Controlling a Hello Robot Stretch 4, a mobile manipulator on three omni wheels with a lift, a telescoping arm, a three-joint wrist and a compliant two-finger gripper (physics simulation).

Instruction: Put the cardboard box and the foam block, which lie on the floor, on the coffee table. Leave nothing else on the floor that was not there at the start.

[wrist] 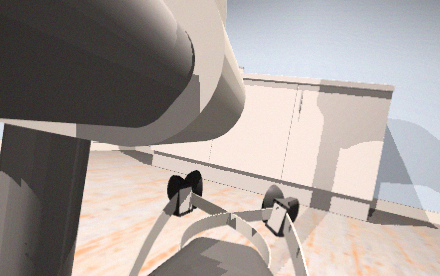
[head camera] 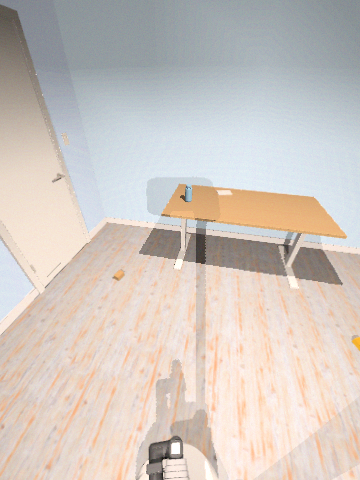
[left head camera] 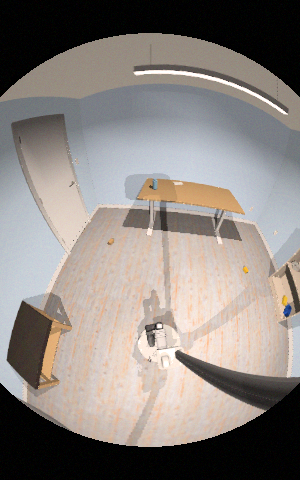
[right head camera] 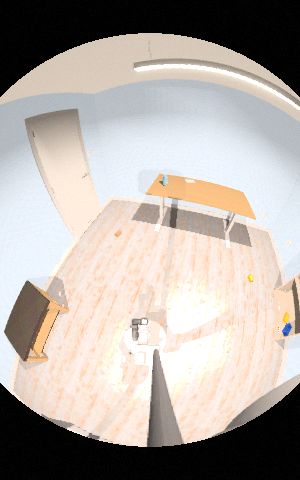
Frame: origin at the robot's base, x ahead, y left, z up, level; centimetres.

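Seen in the pictures: gripper, fingertip midpoint: (wrist: 232, 192) (left head camera: 155, 360).
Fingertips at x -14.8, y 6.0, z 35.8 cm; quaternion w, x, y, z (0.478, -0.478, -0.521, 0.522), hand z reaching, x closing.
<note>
Pixels of each thing's middle, then the offset from my fingertips to it. Level surfaces: height alone.
- cardboard box at the middle of its body: (head camera: 119, 275) (left head camera: 110, 241) (right head camera: 117, 233) dx +164.9, dy +50.9, dz -36.1 cm
- foam block at the middle of its body: (right head camera: 250, 278) (left head camera: 245, 269) dx +81.7, dy -156.4, dz -36.4 cm
- coffee table at its surface level: dz +6.3 cm
- desk at its surface level: dz +33.3 cm
A small brown block, apparently the cardboard box (head camera: 118, 274) (left head camera: 111, 241) (right head camera: 118, 233), lies on the floor left of the desk, towards the door. A small yellow block, apparently the foam block (head camera: 356, 342) (left head camera: 245, 269) (right head camera: 251, 278), lies on the floor at the right, cut by the frame edge in the head camera view. The coffee table (left head camera: 30, 345) (right head camera: 27, 320), with a dark top and wooden legs, stands at the left wall in both side head views. My gripper (wrist: 232, 192) is open and empty in the wrist view, well away from both blocks.
A desk (head camera: 260, 212) (left head camera: 200, 194) (right head camera: 210, 192) carries a blue can (head camera: 188, 193) and a white sheet (head camera: 224, 192). A door (head camera: 35, 165) is at the left. A shelf unit (left head camera: 281, 285) (right head camera: 282, 302) holding yellow and blue things stands right. A pale cabinet (wrist: 260, 125) stands beyond my fingers.
</note>
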